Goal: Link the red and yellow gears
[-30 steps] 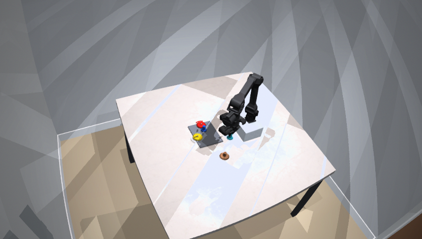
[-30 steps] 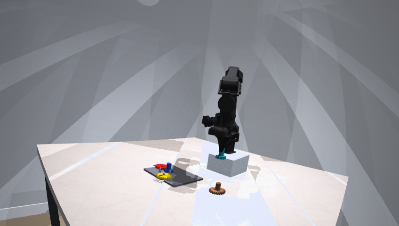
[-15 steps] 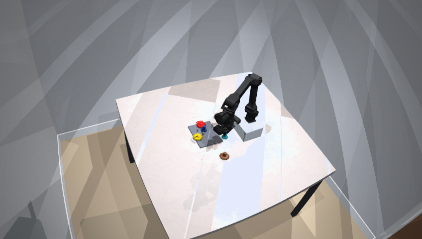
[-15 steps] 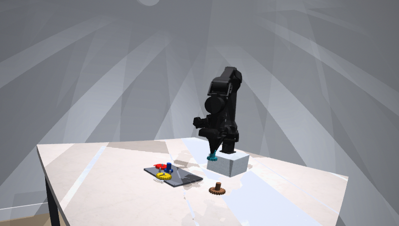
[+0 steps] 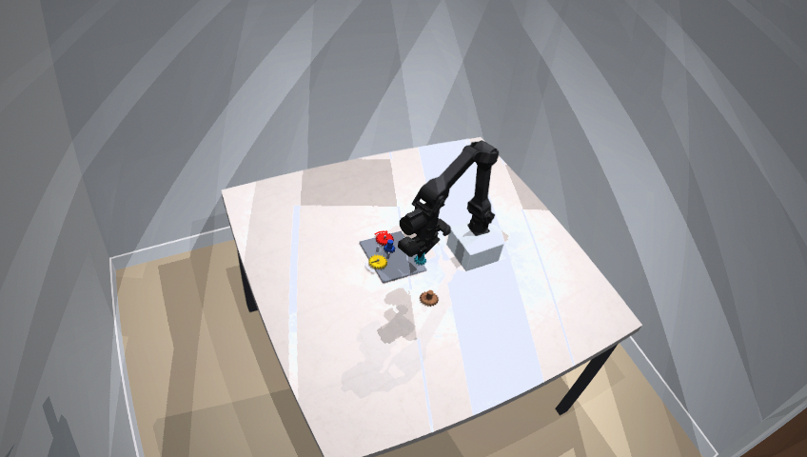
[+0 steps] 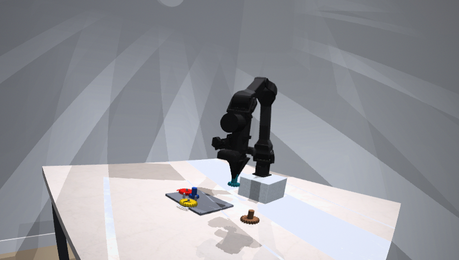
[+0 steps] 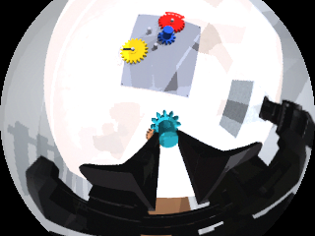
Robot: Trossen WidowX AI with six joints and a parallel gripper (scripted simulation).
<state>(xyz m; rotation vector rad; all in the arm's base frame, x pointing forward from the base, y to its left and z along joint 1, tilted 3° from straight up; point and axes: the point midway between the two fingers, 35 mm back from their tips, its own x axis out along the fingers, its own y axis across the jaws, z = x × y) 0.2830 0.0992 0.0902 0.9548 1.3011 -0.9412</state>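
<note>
Now: the blue gear 17 cm to the right of my gripper tip, 11 cm below it and 3 cm ahead of it. Round my gripper tip: teal gear: 1 cm below; then brown gear: 12 cm below, 9 cm to the left, 1 cm behind; then grey board: 14 cm to the right, 13 cm below, 3 cm ahead.
</note>
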